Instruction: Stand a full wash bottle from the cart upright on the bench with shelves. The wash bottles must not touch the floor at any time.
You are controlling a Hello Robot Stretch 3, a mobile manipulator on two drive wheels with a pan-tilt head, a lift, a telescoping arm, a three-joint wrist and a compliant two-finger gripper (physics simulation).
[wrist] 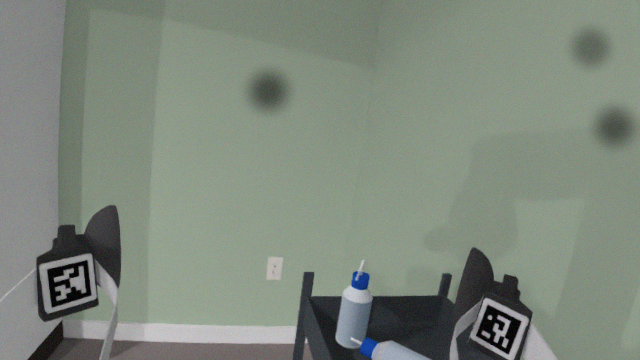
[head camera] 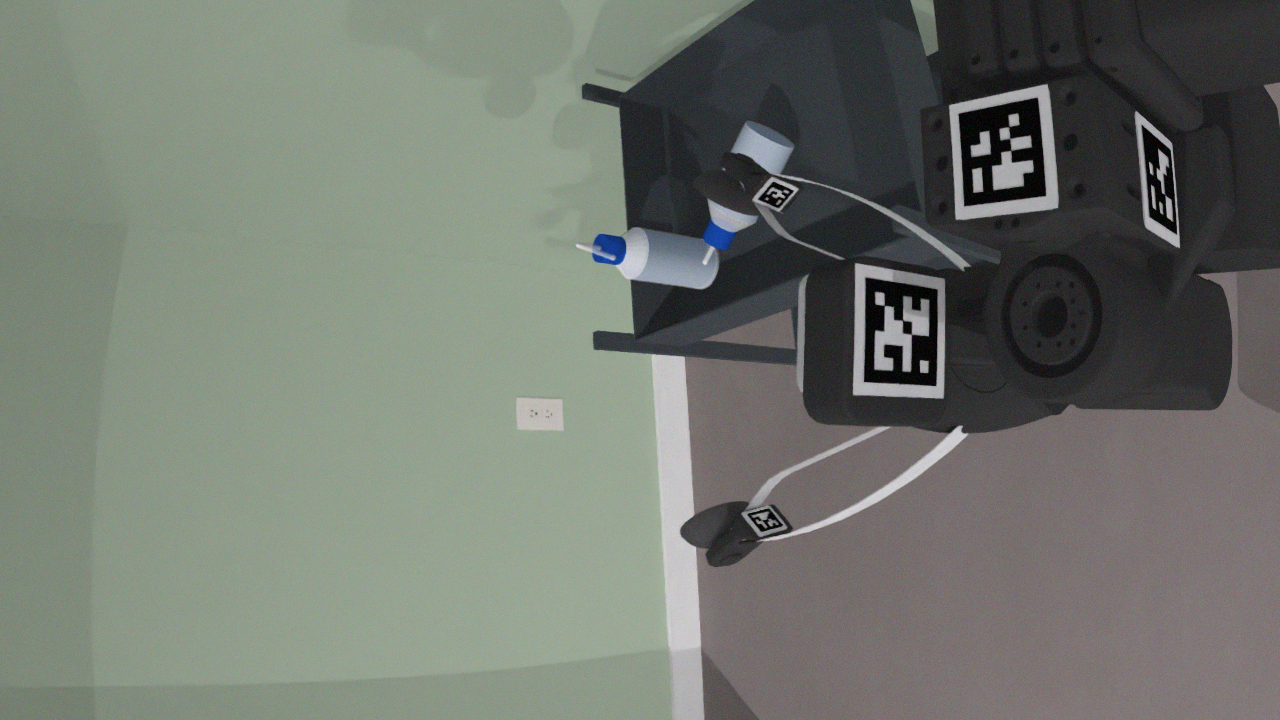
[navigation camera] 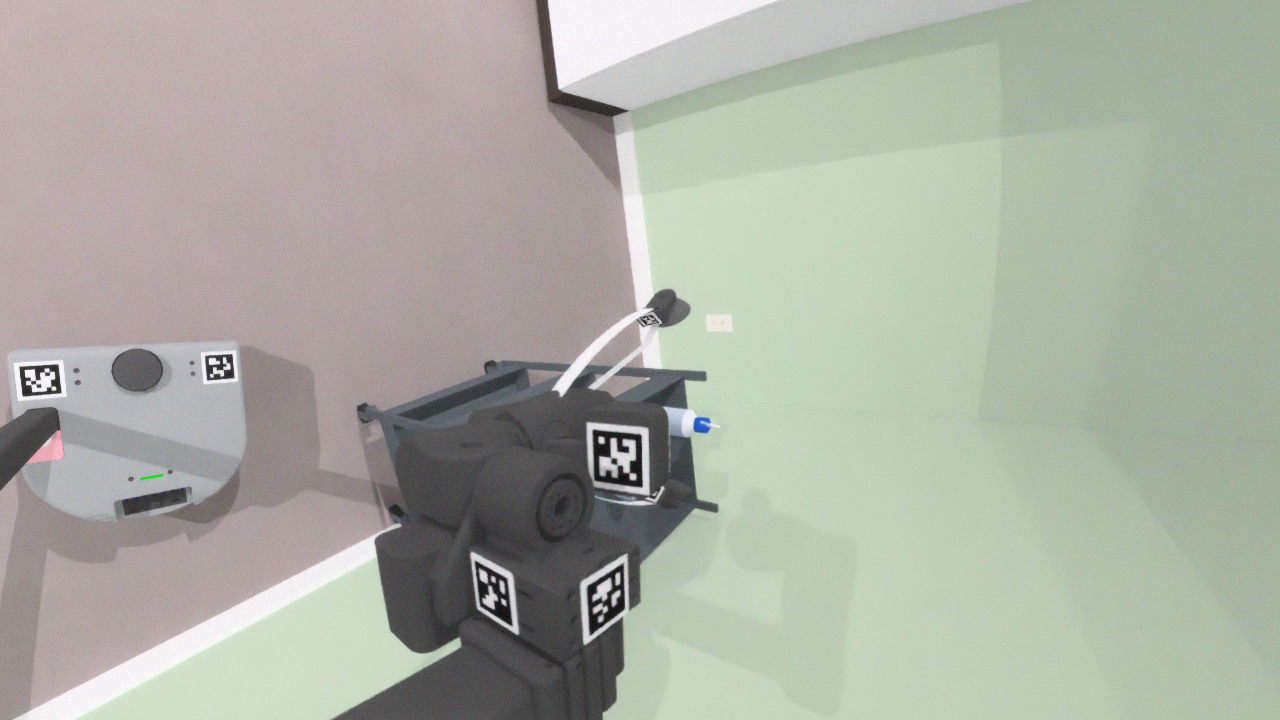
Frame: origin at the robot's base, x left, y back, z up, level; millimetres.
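Seen in the pictures: gripper, fingertip midpoint: (head camera: 705, 357) (navigation camera: 680, 399); robot's base, link origin: (navigation camera: 138, 368).
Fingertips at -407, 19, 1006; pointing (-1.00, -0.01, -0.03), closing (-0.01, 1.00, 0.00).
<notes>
Offsets run from my fingertips to a thing's top centre, as dx, dy, dz. "spot": to the spot under its first point.
The dark cart (head camera: 698, 348) (navigation camera: 702, 375) (wrist: 301, 320) stands by the green wall. One wash bottle {-426, +131, -169} (head camera: 666, 257) (navigation camera: 681, 421) (wrist: 354, 317), pale with a blue cap, stands upright on its top tray. A second wash bottle {spot: -275, +239, -295} (head camera: 765, 148) (wrist: 400, 352) lies on its side, its nozzle towards the first. Fill levels are not clear. My gripper (head camera: 729, 358) (navigation camera: 671, 401) (wrist: 293, 258) is wide open and empty. In the head view one finger overlaps the lying bottle and hides its middle. In the wrist view both bottles show low, between the fingers and nearer the right one. The bench with shelves does not show.
The green wall (head camera: 358, 358) (navigation camera: 850, 295) (wrist: 225, 150) with an outlet {-1311, -76, -548} (head camera: 539, 413) (navigation camera: 718, 323) (wrist: 274, 268) is behind the cart. My base (navigation camera: 134, 438) is at the left of the navigation view. A white cabinet (navigation camera: 680, 53) stands along the wall at its top.
</notes>
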